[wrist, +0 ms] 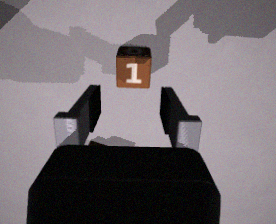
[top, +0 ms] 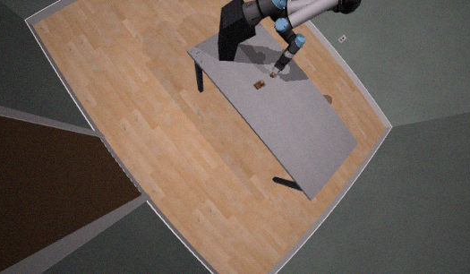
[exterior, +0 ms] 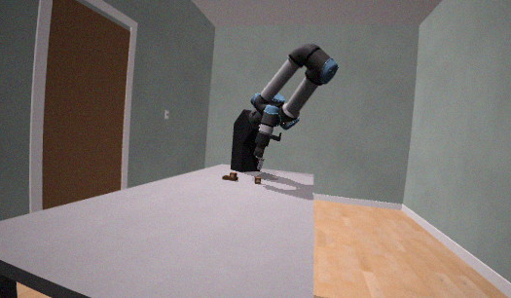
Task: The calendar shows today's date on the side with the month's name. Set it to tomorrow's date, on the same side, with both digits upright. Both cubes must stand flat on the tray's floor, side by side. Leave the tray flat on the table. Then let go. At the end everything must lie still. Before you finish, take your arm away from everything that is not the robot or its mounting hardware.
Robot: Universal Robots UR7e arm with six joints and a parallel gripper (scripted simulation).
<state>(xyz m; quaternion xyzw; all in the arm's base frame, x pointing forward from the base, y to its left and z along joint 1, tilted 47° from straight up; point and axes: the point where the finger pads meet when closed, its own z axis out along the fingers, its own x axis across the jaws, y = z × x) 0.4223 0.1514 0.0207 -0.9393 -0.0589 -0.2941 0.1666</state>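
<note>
Right now my hand is 8 cm above the brown wooden cube. From my hand the other things lie so: calendar tray: 1 cm ahead, 16 cm to the right, 9 cm below.
</note>
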